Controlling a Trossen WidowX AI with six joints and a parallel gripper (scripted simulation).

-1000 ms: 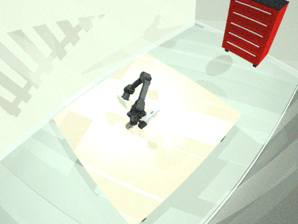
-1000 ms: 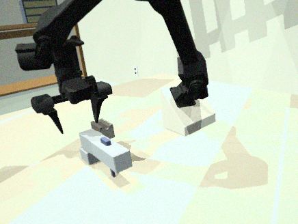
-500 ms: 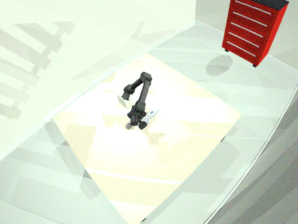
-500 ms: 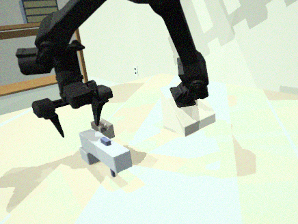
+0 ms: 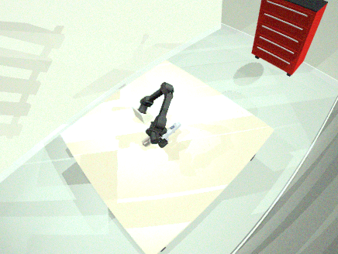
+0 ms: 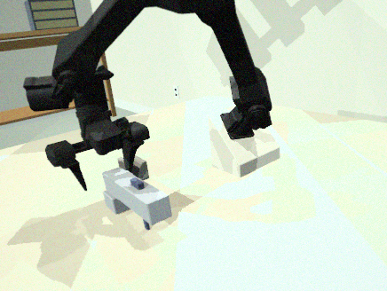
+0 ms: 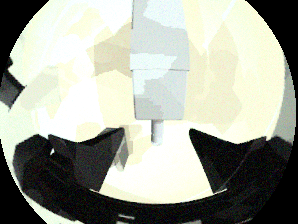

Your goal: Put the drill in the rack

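Now: the drill 1 cm behind my gripper tip, 6 cm to the left of it and 2 cm above it. Round my gripper tip: blue key (1 cm behind, 15 cm to the left, 2 cm above); then grey block (1 cm behind, 12 cm to the left, 2 cm above); then grey rack (7 cm behind, 5 cm to the right, 1 cm below).
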